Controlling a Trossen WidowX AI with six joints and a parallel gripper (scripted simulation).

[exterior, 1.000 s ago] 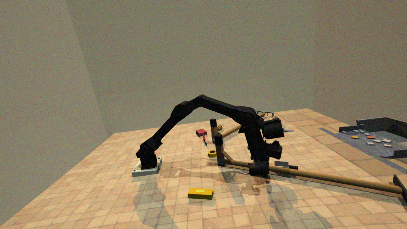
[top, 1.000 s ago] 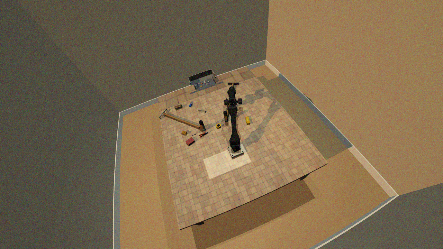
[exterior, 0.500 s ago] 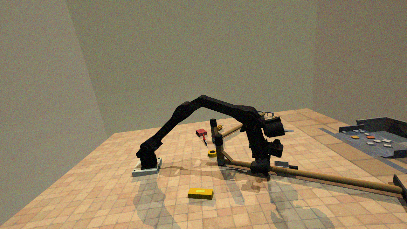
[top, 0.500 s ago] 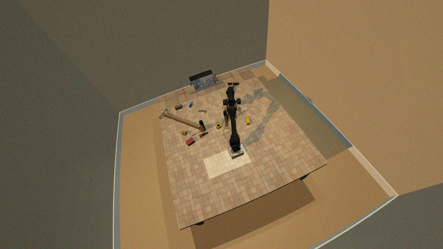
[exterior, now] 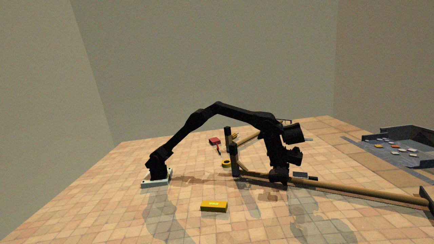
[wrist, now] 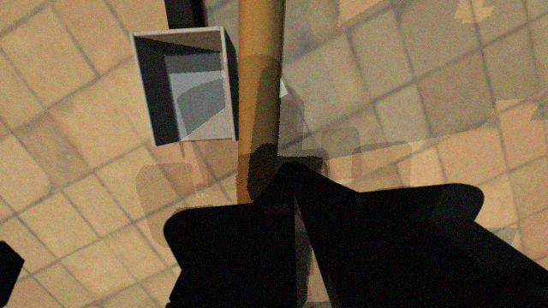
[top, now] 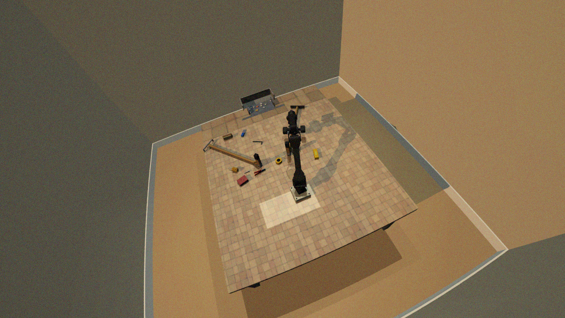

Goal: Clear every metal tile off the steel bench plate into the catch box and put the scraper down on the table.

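Right now my gripper tip is 9 cm short of the small grey box and 1 cm to the right of it. Round my gripper tip: yellow tape roll: 24 cm to the left, 18 cm behind; yellow block: 27 cm behind, 4 cm to the right, 1 cm above; hex key: 30 cm to the left, 9 cm ahead.
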